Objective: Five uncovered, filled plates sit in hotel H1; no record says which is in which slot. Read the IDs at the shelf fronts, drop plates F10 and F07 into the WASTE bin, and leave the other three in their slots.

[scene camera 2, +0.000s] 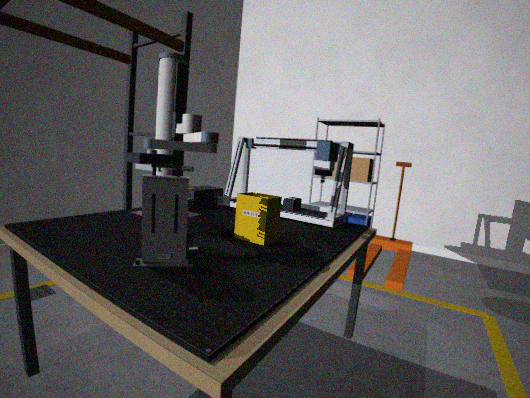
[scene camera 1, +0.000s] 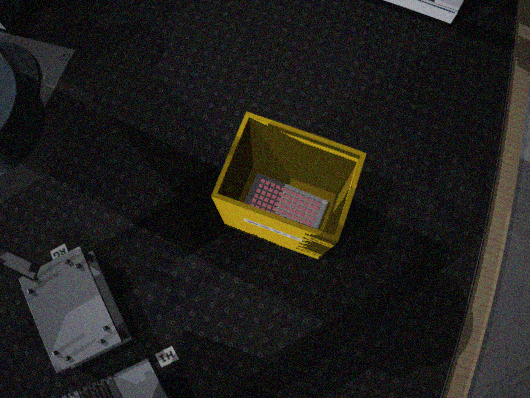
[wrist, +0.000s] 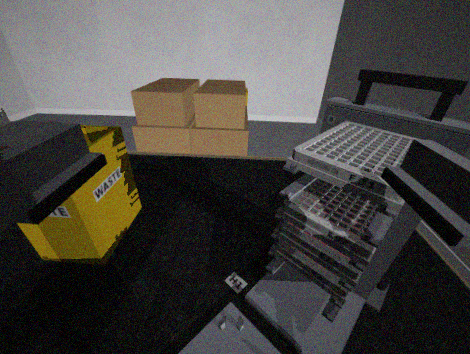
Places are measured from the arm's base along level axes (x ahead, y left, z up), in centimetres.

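Pixels of known places: gripper, fingertip midpoint: (scene camera 1: 6, 343) (wrist: 243, 150).
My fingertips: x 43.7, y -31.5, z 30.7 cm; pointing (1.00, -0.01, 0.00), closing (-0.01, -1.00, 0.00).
Behind a point stands the place of what it marks.
My gripper (wrist: 243, 150) @[z 30.7, x 43.7, y -31.5 cm] (scene camera 2: 165, 168) is open and empty, with its fingers wide apart. In the wrist view hotel H1 (wrist: 385, 260) @[z 11.3, x 52.6, y -51.8 cm] stands at the right, behind the right finger; it is also the grey tower (scene camera 2: 165, 215) @[z 17.3, x 59.2, y -49.1 cm] in scene camera 2. A pale plate (wrist: 350, 147) @[z 27.9, x 51.4, y -41.0 cm] lies at its top, and a plate with red wells (wrist: 340, 200) @[z 21.9, x 51.6, y -41.9 cm] lies below, above several more shelf levels. The shelf-front IDs are not readable. The yellow WASTE bin (scene camera 1: 230, 215) @[z 12.8, x 58.3, y -8.4 cm] (scene camera 2: 250, 230) @[z 6.3, x 65.1, y -8.5 cm] (wrist: 95, 225) @[z 9.4, x 58.2, y -8.4 cm] stands apart from the hotel; a plate with red wells (scene camera 1: 292, 200) @[z 3.2, x 65.6, y -1.2 cm] lies inside on its bottom.
A grey stand (scene camera 1: 70, 310) @[z 7.3, x 39.0, y -29.9 cm] (wrist: 225, 332) @[z 7.3, x 44.9, y -30.7 cm] labelled RG is beside the hotel. A white gantry machine (scene camera 2: 285, 143) @[z 48.5, x 41.4, y 62.3 cm] stands behind the bin. In the wrist view a dark box with a handle (wrist: 410, 76) @[z 33.2, x 57.3, y -48.0 cm] is behind the hotel, and cardboard boxes (wrist: 165, 107) stand beyond the table.
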